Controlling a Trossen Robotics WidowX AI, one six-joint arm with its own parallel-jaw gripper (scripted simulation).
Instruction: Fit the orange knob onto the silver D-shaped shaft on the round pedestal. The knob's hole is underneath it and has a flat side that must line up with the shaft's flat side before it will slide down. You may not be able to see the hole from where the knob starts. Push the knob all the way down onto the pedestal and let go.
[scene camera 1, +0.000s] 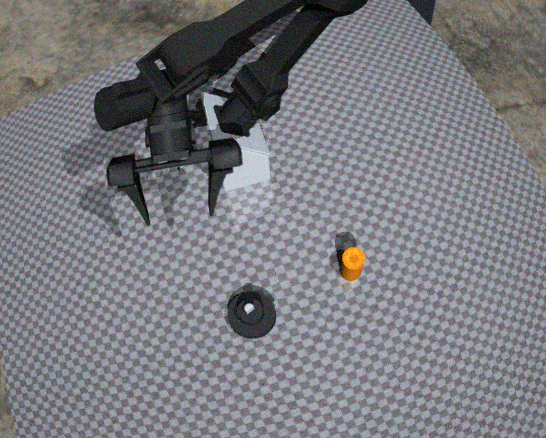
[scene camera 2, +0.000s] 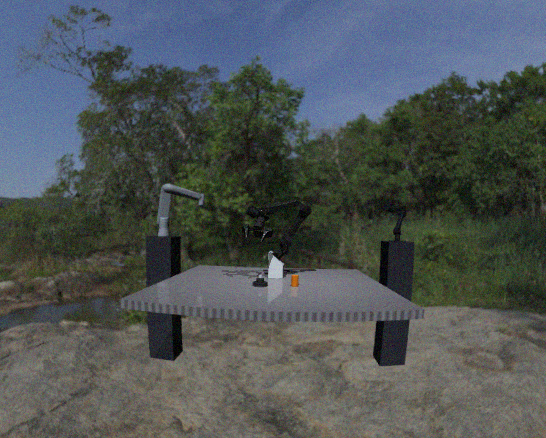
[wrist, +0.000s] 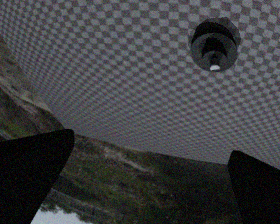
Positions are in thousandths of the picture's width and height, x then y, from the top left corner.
The gripper (scene camera 1: 329, 503): 0.71 m from the lens. A round dark pedestal (scene camera 1: 461, 718): 0.85 m from the lens.
